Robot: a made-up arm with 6 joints.
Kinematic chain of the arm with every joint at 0, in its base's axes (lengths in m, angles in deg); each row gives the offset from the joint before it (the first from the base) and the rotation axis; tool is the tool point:
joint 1: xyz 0 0 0.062 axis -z
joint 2: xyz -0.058 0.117 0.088 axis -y
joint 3: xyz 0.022 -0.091 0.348 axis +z
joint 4: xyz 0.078 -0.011 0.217 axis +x
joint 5: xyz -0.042 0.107 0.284 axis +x
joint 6: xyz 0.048 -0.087 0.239 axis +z
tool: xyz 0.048 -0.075 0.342
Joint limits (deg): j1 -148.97..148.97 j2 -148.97..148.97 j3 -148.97..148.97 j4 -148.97..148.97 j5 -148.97..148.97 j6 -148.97..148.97
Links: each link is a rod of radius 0.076 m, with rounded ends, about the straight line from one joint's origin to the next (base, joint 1, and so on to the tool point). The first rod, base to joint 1, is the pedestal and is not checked.
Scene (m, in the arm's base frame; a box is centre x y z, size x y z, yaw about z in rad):
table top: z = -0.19
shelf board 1: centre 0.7 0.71 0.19 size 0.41 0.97 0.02 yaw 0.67
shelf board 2: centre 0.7 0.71 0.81 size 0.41 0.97 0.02 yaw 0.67
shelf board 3: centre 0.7 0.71 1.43 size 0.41 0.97 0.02 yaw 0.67
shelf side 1: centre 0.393 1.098 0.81 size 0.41 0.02 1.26 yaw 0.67
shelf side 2: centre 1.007 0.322 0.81 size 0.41 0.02 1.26 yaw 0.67
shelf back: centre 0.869 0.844 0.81 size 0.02 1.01 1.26 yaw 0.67
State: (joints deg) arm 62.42 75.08 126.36 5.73 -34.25 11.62
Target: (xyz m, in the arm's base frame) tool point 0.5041 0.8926 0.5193
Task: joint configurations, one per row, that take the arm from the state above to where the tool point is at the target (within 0.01 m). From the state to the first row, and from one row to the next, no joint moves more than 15 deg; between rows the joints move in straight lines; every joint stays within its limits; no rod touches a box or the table.
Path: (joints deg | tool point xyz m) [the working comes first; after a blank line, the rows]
Joints at the target: 108.56 18.67 89.13 -28.27 -85.98 20.88
Straight joint move there: touches shelf side 1.

1: 68.86 61.51 121.70 -1.78 -46.65 13.52 | -0.5947 1.3175 0.4116
2: 75.29 47.94 117.04 -9.29 -59.05 15.42 | -0.4606 1.2622 0.4910
3: 81.73 34.37 112.39 -16.80 -71.44 17.32 | -0.2912 1.1768 0.5373
4: 88.17 20.80 107.73 -24.31 -83.84 19.22 | -0.1045 1.0512 0.5566
5: 94.60 7.23 103.07 -31.82 -96.24 21.13 | 0.0736 0.8784 0.5512
6: 101.04 -6.34 98.41 -39.33 -108.64 23.03 | 0.2137 0.6624 0.5193
7: 104.80 6.17 93.77 -33.80 -97.31 21.96 | 0.3460 0.7929 0.5304
8: 108.56 18.67 89.13 -28.27 -85.98 20.88 | 0.5041 0.8926 0.5192

